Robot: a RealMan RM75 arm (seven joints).
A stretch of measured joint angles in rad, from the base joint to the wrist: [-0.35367, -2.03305, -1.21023, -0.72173, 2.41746, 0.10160, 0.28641]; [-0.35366, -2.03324, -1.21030, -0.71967, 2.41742, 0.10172, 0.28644]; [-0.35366, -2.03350, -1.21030, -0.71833, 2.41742, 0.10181, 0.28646]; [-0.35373, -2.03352, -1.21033, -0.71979, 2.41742, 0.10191, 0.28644]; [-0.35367, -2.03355, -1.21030, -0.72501, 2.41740, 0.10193, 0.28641]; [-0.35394, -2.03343, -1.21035, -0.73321, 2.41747, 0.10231, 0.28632]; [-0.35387, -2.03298, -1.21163, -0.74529, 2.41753, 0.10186, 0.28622]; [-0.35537, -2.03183, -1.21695, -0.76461, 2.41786, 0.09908, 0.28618]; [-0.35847, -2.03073, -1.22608, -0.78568, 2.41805, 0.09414, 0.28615]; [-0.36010, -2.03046, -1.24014, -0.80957, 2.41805, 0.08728, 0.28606]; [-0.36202, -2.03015, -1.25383, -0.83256, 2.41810, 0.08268, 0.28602]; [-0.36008, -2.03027, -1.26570, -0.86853, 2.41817, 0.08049, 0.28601]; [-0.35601, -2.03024, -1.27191, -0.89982, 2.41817, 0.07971, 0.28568]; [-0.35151, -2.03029, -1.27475, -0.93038, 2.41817, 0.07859, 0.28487]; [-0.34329, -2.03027, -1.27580, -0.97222, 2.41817, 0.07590, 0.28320]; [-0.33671, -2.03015, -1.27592, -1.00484, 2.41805, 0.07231, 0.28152]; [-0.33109, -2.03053, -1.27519, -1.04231, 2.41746, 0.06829, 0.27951]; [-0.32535, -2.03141, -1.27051, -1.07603, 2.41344, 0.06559, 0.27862]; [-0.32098, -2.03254, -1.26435, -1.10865, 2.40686, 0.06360, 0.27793]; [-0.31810, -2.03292, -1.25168, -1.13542, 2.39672, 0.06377, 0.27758]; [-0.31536, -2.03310, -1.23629, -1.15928, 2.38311, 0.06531, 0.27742]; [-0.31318, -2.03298, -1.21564, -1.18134, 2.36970, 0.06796, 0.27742]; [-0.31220, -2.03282, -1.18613, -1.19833, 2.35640, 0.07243, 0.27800]
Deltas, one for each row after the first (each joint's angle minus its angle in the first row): [0.00001, -0.00019, -0.00007, 0.00206, -0.00004, 0.00012, 0.00003]; [0.00001, -0.00045, -0.00007, 0.00340, -0.00004, 0.00021, 0.00005]; [-0.00006, -0.00047, -0.00010, 0.00194, -0.00004, 0.00031, 0.00003]; [0.00000, -0.00050, -0.00007, -0.00328, -0.00006, 0.00033, 0.00000]; [-0.00027, -0.00038, -0.00012, -0.01148, 0.00001, 0.00071, -0.00009]; [-0.00020, 0.00007, -0.00140, -0.02356, 0.00007, 0.00026, -0.00019]; [-0.00170, 0.00122, -0.00672, -0.04288, 0.00040, -0.00252, -0.00023]; [-0.00480, 0.00232, -0.01585, -0.06395, 0.00059, -0.00746, -0.00026]; [-0.00643, 0.00259, -0.02991, -0.08784, 0.00059, -0.01432, -0.00035]; [-0.00835, 0.00290, -0.04360, -0.11083, 0.00064, -0.01892, -0.00039]; [-0.00641, 0.00278, -0.05547, -0.14680, 0.00071, -0.02111, -0.00040]; [-0.00234, 0.00281, -0.06168, -0.17809, 0.00071, -0.02189, -0.00073]; [0.00216, 0.00276, -0.06452, -0.20865, 0.00071, -0.02301, -0.00154]; [0.01038, 0.00278, -0.06557, -0.25049, 0.00071, -0.02570, -0.00321]; [0.01696, 0.00290, -0.06569, -0.28311, 0.00059, -0.02929, -0.00489]; [0.02258, 0.00252, -0.06496, -0.32058, 0.00000, -0.03331, -0.00690]; [0.02832, 0.00164, -0.06028, -0.35430, -0.00402, -0.03601, -0.00779]; [0.03269, 0.00051, -0.05412, -0.38692, -0.01060, -0.03800, -0.00848]; [0.03557, 0.00013, -0.04145, -0.41369, -0.02074, -0.03783, -0.00883]; [0.03831, -0.00005, -0.02606, -0.43755, -0.03435, -0.03629, -0.00899]; [0.04049, 0.00007, -0.00541, -0.45961, -0.04776, -0.03364, -0.00899]; [0.04147, 0.00023, 0.02410, -0.47660, -0.06106, -0.02917, -0.00841]
